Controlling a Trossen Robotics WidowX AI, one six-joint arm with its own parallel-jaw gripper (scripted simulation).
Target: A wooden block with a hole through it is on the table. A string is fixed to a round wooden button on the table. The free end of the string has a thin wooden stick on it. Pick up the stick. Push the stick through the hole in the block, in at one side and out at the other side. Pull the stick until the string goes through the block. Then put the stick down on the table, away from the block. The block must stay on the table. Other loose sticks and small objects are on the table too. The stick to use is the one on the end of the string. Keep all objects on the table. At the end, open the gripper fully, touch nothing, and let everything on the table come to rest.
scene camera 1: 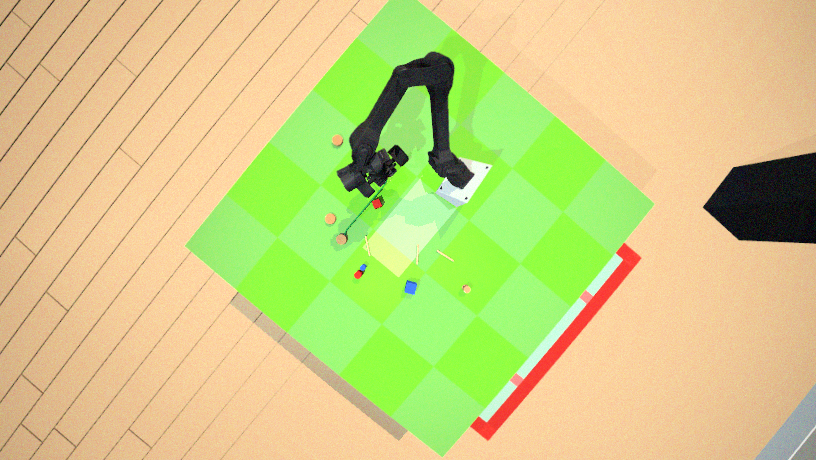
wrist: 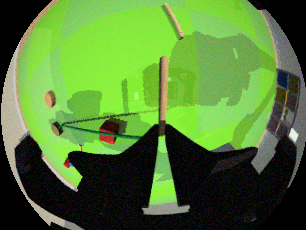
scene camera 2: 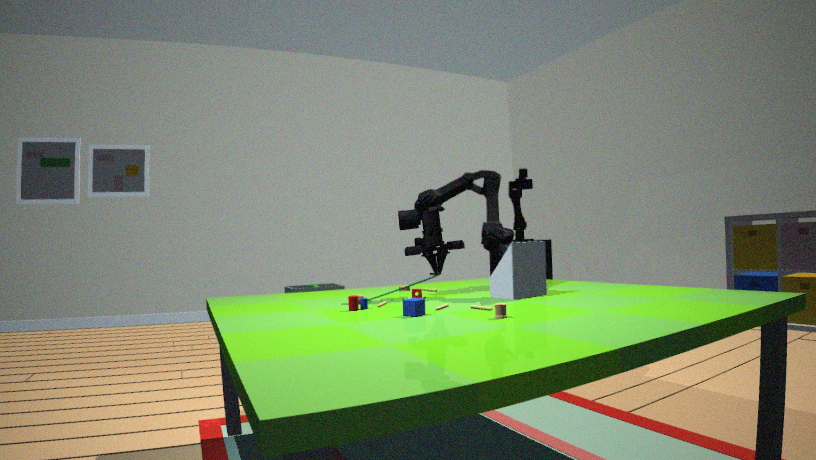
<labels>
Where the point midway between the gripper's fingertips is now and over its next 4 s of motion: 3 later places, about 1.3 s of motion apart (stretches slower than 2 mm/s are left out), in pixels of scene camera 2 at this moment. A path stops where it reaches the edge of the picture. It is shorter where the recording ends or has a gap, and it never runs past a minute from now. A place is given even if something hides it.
My gripper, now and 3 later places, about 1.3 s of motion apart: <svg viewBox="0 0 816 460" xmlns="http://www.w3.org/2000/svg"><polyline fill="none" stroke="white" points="438,274 435,272 434,269 432,267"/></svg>
</labels>
